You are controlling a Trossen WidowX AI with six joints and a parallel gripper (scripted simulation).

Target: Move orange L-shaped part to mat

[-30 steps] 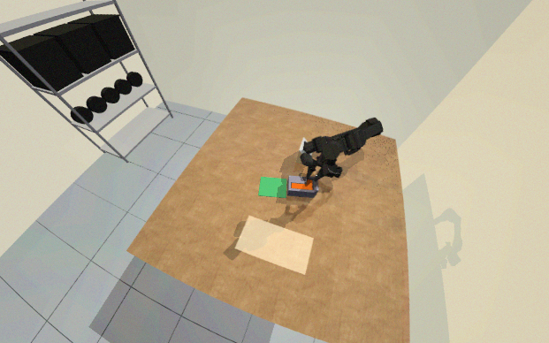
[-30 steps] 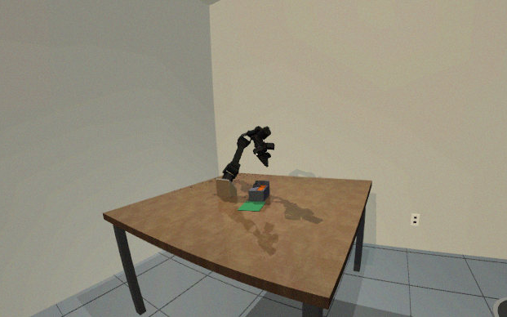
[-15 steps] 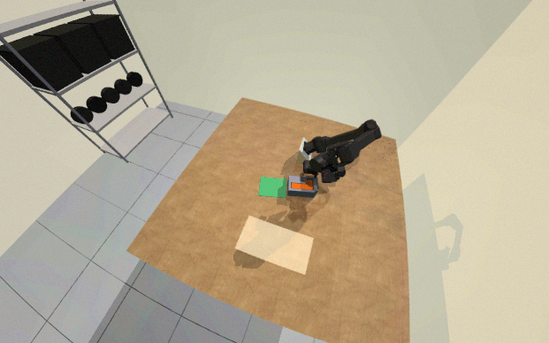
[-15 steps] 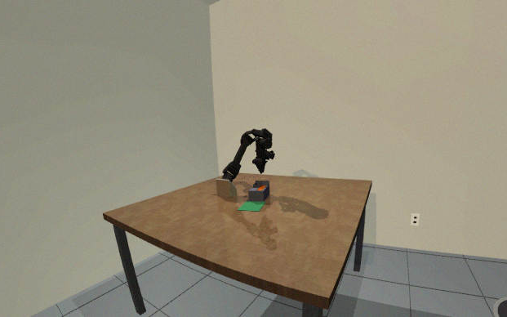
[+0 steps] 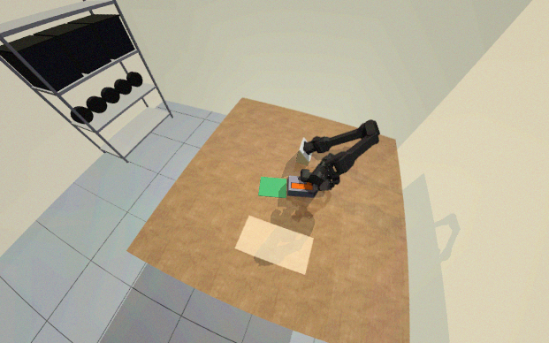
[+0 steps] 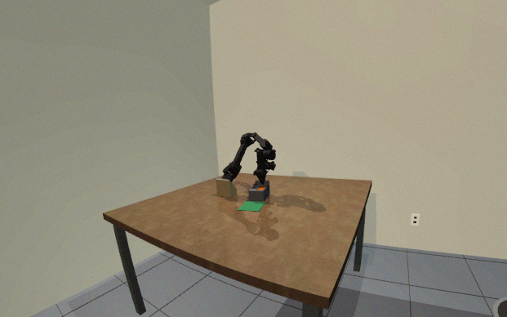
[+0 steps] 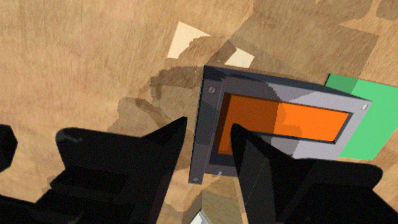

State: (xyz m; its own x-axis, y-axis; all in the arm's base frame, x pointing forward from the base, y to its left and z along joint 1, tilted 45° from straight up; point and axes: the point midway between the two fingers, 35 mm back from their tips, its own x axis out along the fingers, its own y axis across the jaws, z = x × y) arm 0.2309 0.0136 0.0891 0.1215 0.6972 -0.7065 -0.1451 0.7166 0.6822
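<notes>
My gripper tip is 5 cm to the left of the orange L-shaped part and 3 cm above it. From my gripper tip the other things lie so: green mat 22 cm to the right, 9 cm below, 2 cm ahead.
</notes>
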